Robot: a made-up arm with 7 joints. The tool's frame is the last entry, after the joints.
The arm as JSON. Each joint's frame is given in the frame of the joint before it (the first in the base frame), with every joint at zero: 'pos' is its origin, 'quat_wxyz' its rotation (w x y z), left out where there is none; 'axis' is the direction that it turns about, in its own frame. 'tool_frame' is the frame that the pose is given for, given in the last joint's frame.
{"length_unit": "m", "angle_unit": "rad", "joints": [
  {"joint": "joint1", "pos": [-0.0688, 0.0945, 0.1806], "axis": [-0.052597, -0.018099, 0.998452]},
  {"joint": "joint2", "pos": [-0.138, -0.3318, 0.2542], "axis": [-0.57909, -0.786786, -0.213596]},
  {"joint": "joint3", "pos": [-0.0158, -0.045, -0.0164], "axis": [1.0, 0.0, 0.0]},
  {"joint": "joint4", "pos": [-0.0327, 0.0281, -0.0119], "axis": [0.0, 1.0, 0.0]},
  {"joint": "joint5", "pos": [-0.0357, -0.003, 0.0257], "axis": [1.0, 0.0, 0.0]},
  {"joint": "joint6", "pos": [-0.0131, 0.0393, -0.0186], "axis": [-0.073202, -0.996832, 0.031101]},
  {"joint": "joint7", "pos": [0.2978, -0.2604, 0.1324], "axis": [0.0, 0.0, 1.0]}
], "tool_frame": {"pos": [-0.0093, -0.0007, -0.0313]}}
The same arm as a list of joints. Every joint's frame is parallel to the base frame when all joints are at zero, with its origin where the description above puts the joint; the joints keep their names.
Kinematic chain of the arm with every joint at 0, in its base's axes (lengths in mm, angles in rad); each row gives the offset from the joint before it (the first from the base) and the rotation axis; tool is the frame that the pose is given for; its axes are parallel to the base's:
joint1: xyz -68.8 94.5 180.6 axis -0.052597 -0.018099 0.998452
joint2: xyz -138 -331.8 254.2 axis -0.57909 -0.786786 -0.213596
joint3: xyz -15.8 -45 -16.4 axis +x
joint4: xyz -32.7 28.1 -11.9 axis +y
joint5: xyz -35.7 -3 25.7 axis +x
joint6: xyz -13.1 39.3 -18.6 axis -0.073202 -0.996832 0.031101
joint7: xyz 297.8 -260.4 132.4 axis +z
tool: xyz -9.3 -0.7 -31.3

